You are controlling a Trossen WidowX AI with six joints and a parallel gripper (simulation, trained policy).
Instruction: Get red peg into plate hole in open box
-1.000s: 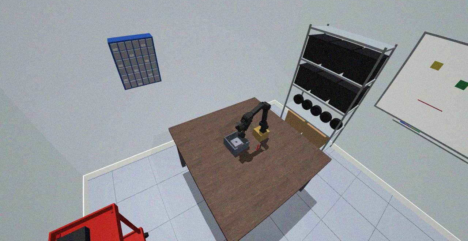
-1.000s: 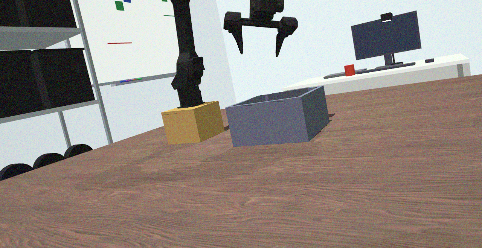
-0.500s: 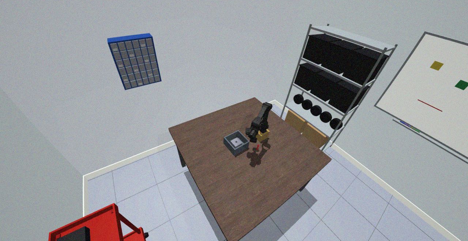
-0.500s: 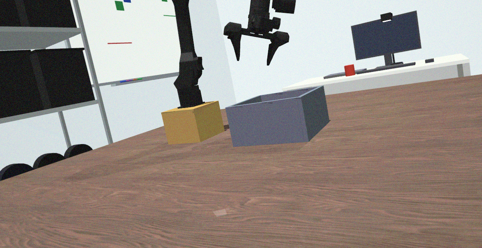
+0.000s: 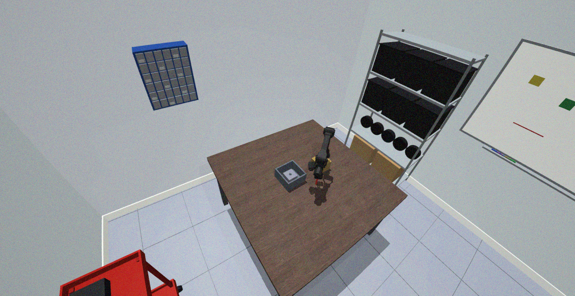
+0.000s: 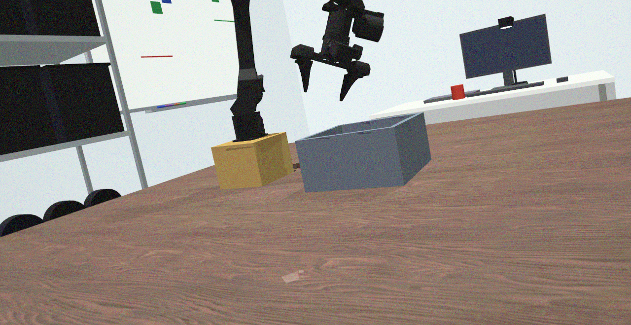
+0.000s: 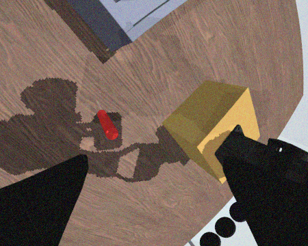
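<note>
Now: the red peg 20 mm to the left of my gripper tip and 130 mm below it. The rest, counted from my gripper tip: plate: 150 mm ahead, 150 mm to the right, 120 mm below; then grey box: 150 mm ahead, 150 mm to the right, 140 mm below.
</note>
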